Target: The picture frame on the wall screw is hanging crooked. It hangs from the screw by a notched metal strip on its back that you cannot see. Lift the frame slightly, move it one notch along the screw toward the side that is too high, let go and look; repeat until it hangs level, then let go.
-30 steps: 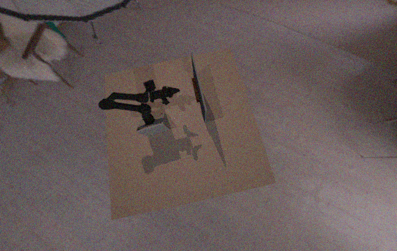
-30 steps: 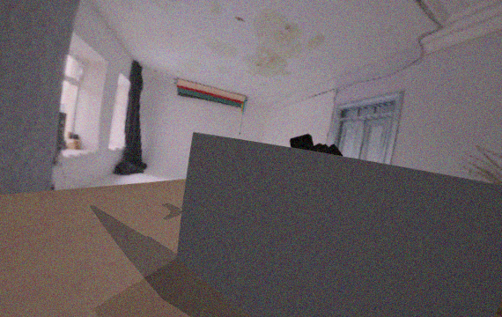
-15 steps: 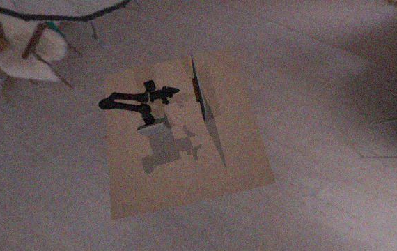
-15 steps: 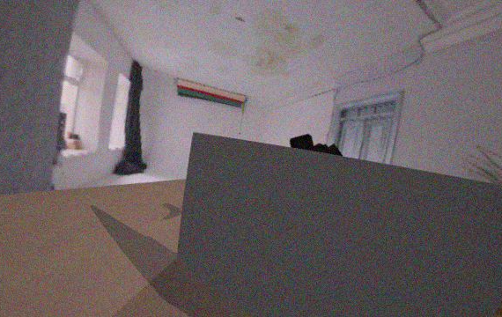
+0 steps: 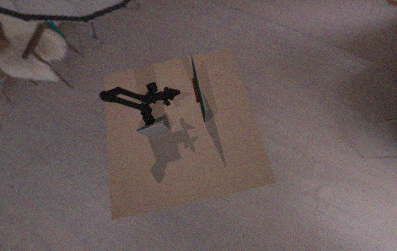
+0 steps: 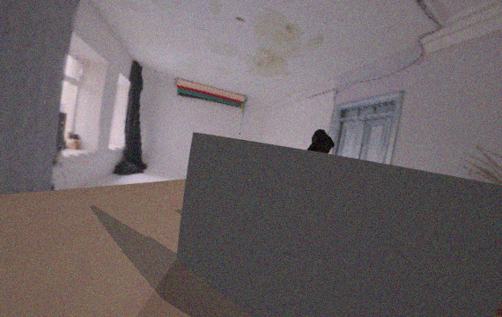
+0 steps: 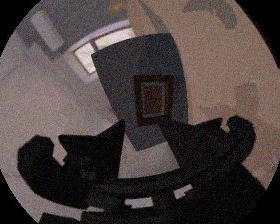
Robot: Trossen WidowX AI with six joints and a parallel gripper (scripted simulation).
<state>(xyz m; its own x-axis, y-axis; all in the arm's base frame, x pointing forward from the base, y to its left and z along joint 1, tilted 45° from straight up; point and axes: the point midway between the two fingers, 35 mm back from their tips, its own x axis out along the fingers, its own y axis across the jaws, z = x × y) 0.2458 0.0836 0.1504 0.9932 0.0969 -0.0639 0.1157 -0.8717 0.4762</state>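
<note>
Right now the picture frame is 130 mm ahead of my gripper tip, 20 mm to the left of it and 60 mm below it. From my gripper tip the other things lie so: wall panel 140 mm ahead, 20 mm to the left, 60 mm below.
</note>
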